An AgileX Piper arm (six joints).
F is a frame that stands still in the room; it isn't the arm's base.
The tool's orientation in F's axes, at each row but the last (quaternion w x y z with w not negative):
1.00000 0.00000 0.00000 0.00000
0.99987 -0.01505 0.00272 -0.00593
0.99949 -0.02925 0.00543 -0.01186
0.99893 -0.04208 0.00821 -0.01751
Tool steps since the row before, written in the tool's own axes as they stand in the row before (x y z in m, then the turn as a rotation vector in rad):
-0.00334 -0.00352 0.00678 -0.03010 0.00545 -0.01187
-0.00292 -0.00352 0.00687 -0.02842 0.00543 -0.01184
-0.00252 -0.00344 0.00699 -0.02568 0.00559 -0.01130
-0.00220 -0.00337 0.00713 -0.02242 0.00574 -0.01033
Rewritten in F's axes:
-0.00334 -0.00352 0.00678 -0.03010 0.00545 -0.01187
-0.00292 -0.00328 0.00699 -0.02842 0.00541 -0.01185
-0.00252 -0.00296 0.00720 -0.02567 0.00554 -0.01135
-0.00219 -0.00268 0.00742 -0.02239 0.00565 -0.01044

